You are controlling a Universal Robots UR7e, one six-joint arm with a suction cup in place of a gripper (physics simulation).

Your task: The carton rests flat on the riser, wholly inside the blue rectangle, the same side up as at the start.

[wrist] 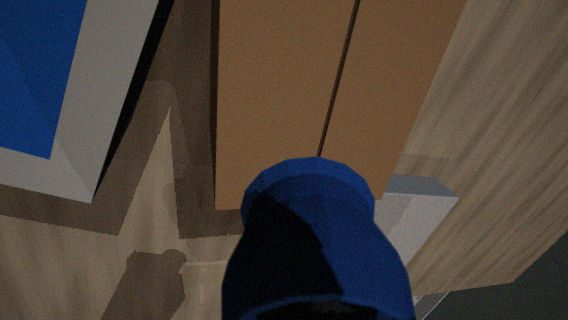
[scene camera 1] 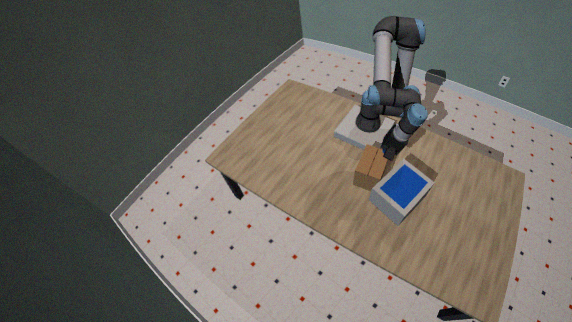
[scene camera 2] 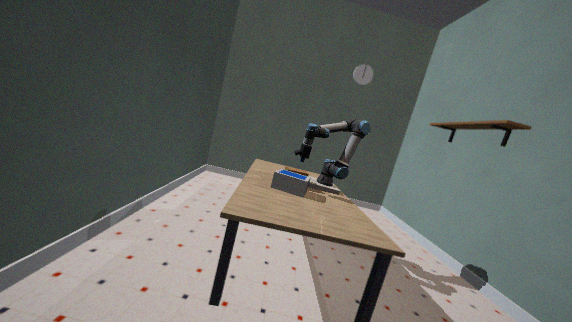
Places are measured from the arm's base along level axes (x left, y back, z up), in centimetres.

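Pixels of known places: hand, tool point: (wrist: 307, 216) (scene camera 2: 302, 161); arm's base, link origin: (scene camera 1: 367, 123) (scene camera 2: 324, 183).
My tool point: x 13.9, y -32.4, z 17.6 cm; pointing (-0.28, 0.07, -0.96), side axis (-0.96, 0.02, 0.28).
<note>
Ahead of a thing's pixels: the offset from my tool point to its top centre. Level surfaces: height alone.
The brown carton {dx -4.7, dy -0.6, dz -8.9 cm} (scene camera 1: 367, 162) (scene camera 2: 297, 170) (wrist: 280, 100) stands flat on the table, beside the grey riser {dx +13.0, dy -8.9, dz -9.9 cm} (scene camera 1: 385, 205) (scene camera 2: 290, 186) (wrist: 105, 75) and apart from it. A dark seam runs along the carton's top. The blue rectangle {dx +13.0, dy -8.9, dz -9.9 cm} (scene camera 1: 404, 186) (scene camera 2: 294, 175) (wrist: 30, 75) lies on the riser's top with a grey border around it and bears nothing. My gripper (scene camera 1: 385, 152) (scene camera 2: 302, 159) (wrist: 307, 185), a blue suction cup, is open and holds nothing. It hangs above the carton with a gap, over its end nearer the arm's base in the wrist view.
The arm's light grey base plate (scene camera 1: 345, 132) (wrist: 415, 215) lies on the wooden table {dz -21.9 cm} (scene camera 1: 280, 135) (scene camera 2: 270, 210), behind the carton. The riser stands close beside the carton and reaches up near its height. A wall shelf (scene camera 2: 480, 124) is far off to the right in scene camera 2.
</note>
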